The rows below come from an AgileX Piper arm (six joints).
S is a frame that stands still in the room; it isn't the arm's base.
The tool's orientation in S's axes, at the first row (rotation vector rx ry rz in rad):
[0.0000 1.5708 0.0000]
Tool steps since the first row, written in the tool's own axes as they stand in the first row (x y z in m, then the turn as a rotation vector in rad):
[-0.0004 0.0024 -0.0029 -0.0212 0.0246 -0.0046]
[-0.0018 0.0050 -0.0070 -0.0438 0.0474 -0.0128]
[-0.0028 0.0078 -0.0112 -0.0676 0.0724 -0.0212]
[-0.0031 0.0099 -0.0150 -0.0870 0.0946 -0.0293]
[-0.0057 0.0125 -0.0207 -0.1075 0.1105 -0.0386]
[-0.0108 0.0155 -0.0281 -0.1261 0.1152 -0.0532]
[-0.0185 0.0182 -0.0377 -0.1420 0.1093 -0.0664]
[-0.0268 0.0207 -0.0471 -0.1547 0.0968 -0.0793]
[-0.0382 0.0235 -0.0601 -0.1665 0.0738 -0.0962]
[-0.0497 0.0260 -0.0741 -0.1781 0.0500 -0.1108]
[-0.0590 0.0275 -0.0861 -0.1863 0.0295 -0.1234]
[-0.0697 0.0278 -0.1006 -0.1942 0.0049 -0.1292]
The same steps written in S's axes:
[-0.0029 0.0024 0.0004 -0.0046 0.0246 0.0212]
[-0.0070 0.0050 0.0018 -0.0128 0.0474 0.0438]
[-0.0112 0.0078 0.0028 -0.0212 0.0724 0.0676]
[-0.0150 0.0099 0.0031 -0.0293 0.0946 0.0870]
[-0.0207 0.0125 0.0057 -0.0386 0.1105 0.1075]
[-0.0281 0.0155 0.0108 -0.0532 0.1152 0.1261]
[-0.0377 0.0182 0.0185 -0.0664 0.1093 0.1420]
[-0.0471 0.0207 0.0268 -0.0793 0.0968 0.1547]
[-0.0601 0.0235 0.0382 -0.0962 0.0738 0.1665]
[-0.0741 0.0260 0.0497 -0.1108 0.0500 0.1781]
[-0.0861 0.0275 0.0590 -0.1234 0.0295 0.1863]
[-0.1006 0.0278 0.0697 -0.1292 0.0049 0.1942]

